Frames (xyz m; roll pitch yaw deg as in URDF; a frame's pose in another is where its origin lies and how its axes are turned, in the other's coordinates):
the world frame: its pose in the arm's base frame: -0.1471 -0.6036 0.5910 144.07 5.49 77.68
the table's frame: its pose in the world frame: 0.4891 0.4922 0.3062 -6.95 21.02 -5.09
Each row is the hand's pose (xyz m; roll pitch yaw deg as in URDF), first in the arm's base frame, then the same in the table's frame.
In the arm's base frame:
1: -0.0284 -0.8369 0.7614 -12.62 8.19 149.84
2: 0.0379 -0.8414 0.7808 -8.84 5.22 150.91
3: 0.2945 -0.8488 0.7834 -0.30 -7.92 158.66
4: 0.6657 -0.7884 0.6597 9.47 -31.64 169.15
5: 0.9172 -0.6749 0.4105 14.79 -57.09 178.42
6: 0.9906 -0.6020 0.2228 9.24 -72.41 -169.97
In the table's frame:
1: -0.5165 -0.2622 -0.5887 -161.90 22.71 -55.12
2: -0.5225 -0.1997 -0.5595 -157.97 25.81 -54.45
3: -0.5471 -0.0068 -0.3919 -149.18 41.06 -54.33
4: -0.5318 0.1838 -0.0452 -126.87 65.98 -43.53
5: -0.4750 0.1990 0.3219 -33.49 76.28 40.78
6: -0.4367 0.1248 0.5193 3.86 64.42 74.80

